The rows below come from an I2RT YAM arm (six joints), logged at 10 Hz.
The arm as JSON. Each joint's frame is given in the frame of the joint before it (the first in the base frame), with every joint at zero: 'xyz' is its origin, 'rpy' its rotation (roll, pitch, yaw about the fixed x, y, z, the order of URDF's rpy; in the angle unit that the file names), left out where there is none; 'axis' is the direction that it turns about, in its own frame. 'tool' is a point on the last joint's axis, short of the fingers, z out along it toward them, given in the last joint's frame.
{
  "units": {
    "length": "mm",
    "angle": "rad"
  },
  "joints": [
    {
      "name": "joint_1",
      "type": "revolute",
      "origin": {
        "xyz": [
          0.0,
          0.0,
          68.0
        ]
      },
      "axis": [
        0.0,
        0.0,
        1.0
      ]
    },
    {
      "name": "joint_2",
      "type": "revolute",
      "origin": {
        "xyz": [
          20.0,
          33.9,
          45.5
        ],
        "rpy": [
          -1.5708,
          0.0,
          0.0
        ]
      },
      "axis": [
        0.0,
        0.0,
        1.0
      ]
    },
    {
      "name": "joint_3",
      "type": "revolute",
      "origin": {
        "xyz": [
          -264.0,
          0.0,
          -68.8
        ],
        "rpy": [
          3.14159,
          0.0,
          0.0
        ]
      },
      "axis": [
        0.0,
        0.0,
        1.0
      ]
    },
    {
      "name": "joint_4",
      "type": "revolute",
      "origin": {
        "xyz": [
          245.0,
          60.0,
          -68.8
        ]
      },
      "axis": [
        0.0,
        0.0,
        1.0
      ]
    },
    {
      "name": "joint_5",
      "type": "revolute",
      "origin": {
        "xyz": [
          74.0,
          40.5,
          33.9
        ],
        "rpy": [
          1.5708,
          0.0,
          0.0
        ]
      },
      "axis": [
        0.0,
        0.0,
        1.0
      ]
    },
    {
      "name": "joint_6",
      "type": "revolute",
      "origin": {
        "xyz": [
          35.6,
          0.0,
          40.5
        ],
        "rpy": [
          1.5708,
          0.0,
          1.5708
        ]
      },
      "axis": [
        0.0,
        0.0,
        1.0
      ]
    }
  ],
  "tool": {
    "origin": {
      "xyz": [
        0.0,
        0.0,
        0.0
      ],
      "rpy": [
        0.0,
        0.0,
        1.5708
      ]
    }
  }
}
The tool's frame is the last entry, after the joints.
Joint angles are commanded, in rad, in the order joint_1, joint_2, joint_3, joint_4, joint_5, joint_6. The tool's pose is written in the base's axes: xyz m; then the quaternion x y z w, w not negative. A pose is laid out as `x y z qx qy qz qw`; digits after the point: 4 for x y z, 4 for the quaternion.
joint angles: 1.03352, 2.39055, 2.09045, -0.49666, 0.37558, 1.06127
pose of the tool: 0.2874 0.4569 0.2019 0.0831 0.9087 0.2347 0.3351
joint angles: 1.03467, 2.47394, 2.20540, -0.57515, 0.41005, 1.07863
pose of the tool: 0.2933 0.4659 0.1901 0.0925 0.9133 0.2096 0.3369
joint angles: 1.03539, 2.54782, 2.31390, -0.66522, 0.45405, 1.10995
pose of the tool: 0.2976 0.4711 0.1798 0.1084 0.9165 0.1805 0.3401
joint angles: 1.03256, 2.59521, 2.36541, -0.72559, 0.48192, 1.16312
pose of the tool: 0.3006 0.4713 0.1671 0.1325 0.9188 0.1582 0.3364
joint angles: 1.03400, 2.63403, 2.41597, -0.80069, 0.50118, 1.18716
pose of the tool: 0.3001 0.4708 0.1578 0.1387 0.9242 0.1306 0.3310
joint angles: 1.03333, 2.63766, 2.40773, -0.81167, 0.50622, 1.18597
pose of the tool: 0.2997 0.4692 0.1528 0.1365 0.9267 0.1192 0.3291
